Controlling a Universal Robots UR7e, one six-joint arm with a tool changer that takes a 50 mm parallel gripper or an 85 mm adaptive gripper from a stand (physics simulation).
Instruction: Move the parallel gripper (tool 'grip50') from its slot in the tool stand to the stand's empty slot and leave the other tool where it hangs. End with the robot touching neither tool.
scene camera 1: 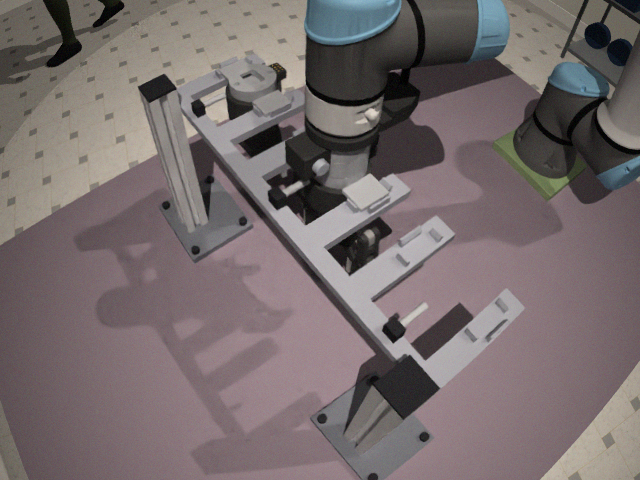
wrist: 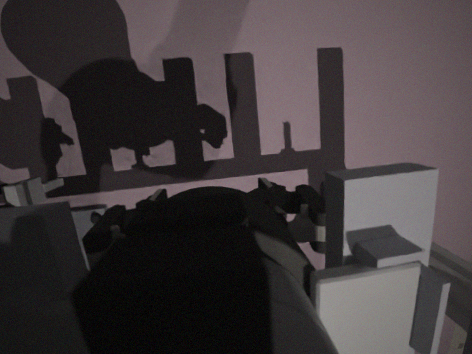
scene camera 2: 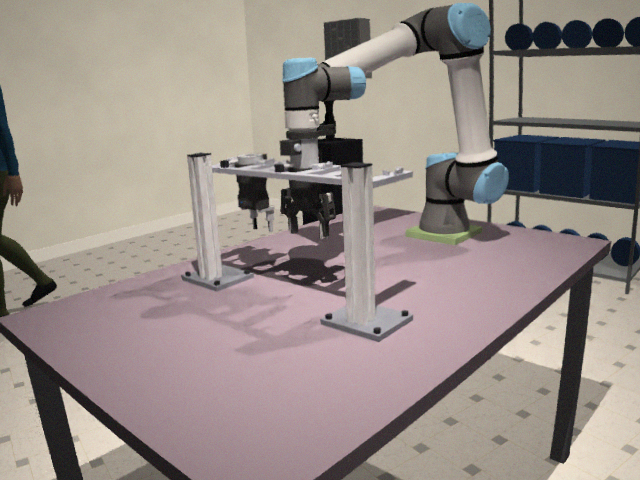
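A parallel gripper is there for me to see in the pictures, and so are an adaptive gripper and a tool stand.
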